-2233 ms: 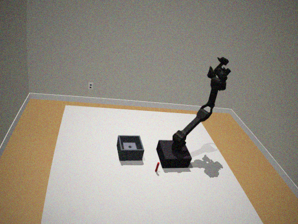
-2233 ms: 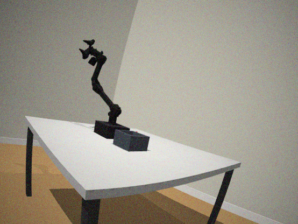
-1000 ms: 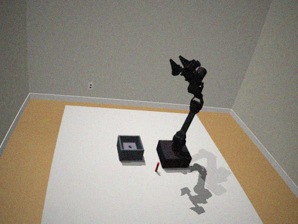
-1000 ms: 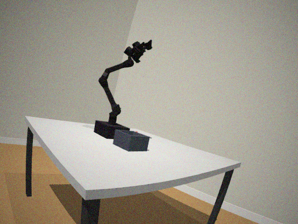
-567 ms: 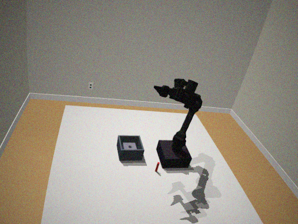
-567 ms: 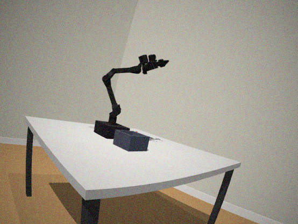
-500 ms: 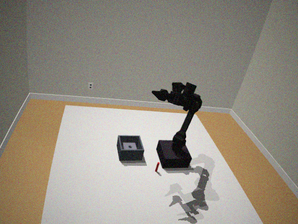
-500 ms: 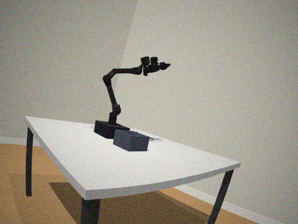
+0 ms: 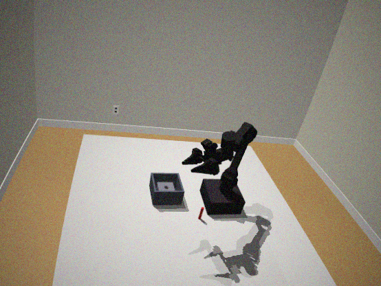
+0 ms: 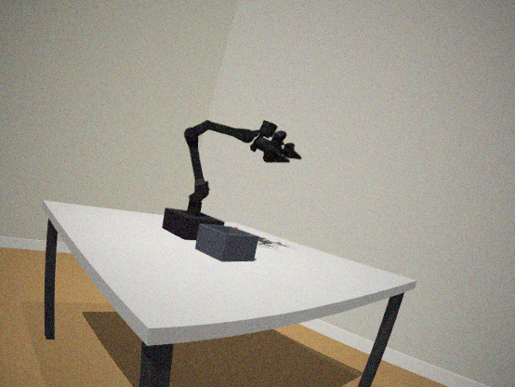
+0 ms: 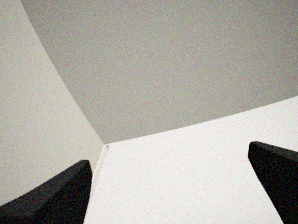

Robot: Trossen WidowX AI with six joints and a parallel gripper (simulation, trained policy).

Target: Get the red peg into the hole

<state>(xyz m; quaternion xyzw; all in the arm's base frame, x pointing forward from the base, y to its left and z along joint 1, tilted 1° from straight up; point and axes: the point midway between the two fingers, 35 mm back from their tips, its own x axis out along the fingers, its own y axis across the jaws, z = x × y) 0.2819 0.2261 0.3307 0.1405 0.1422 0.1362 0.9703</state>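
My gripper tip is now 37 cm above the red peg, 16 cm past it and 11 cm to the left of it. From my gripper tip the other things lie so: dark grey box: 38 cm below, 28 cm to the right, 1 cm ahead; then plate: 36 cm below, 28 cm to the right, 1 cm ahead.
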